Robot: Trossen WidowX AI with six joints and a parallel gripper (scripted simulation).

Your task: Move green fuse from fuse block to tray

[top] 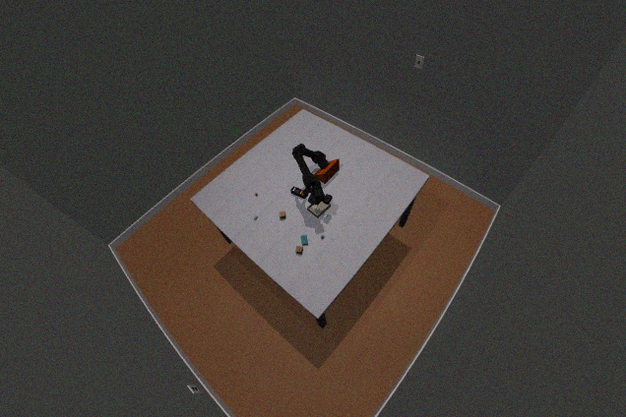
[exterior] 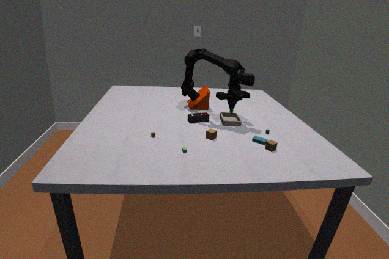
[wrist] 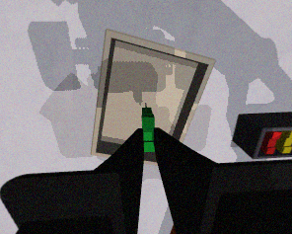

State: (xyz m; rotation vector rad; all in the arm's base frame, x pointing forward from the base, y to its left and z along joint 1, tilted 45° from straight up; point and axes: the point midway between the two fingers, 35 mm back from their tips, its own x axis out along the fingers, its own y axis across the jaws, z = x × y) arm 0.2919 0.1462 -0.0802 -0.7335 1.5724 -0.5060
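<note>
Now: the beige tray 70 mm below my gripper tip. Also, from my gripper tip: teal bar 250 mm ahead, 80 mm to the left, 70 mm below; then teal cube 170 mm ahead, 160 mm to the left, 60 mm below; then green fuse 330 mm ahead, 300 mm to the right, 70 mm below.
</note>
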